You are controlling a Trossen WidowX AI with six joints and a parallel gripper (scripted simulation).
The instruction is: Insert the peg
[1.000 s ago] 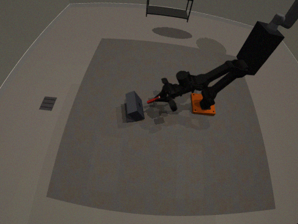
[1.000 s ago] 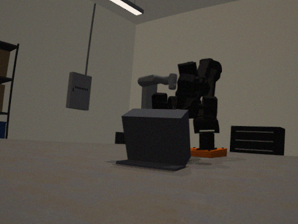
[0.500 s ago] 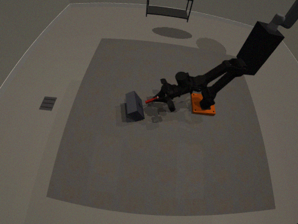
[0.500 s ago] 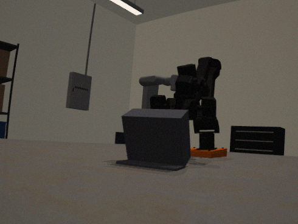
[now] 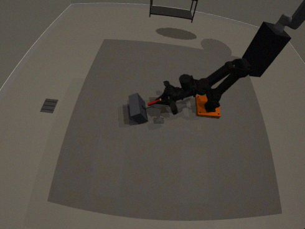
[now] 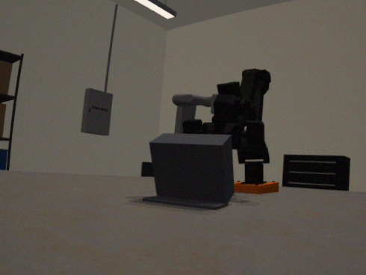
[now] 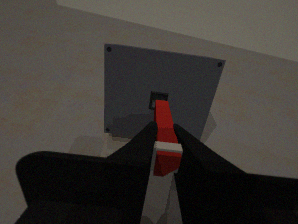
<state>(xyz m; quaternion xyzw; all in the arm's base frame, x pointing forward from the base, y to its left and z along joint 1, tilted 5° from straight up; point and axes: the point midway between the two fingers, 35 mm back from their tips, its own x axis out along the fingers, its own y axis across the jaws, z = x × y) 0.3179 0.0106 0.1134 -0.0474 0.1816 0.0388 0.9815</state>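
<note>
The sloped panel is 9 cm ahead of my gripper tip, 1 cm to the left of it and 5 cm below it. Also, from my gripper tip: red peg: 1 cm behind, 1 cm above.
</note>
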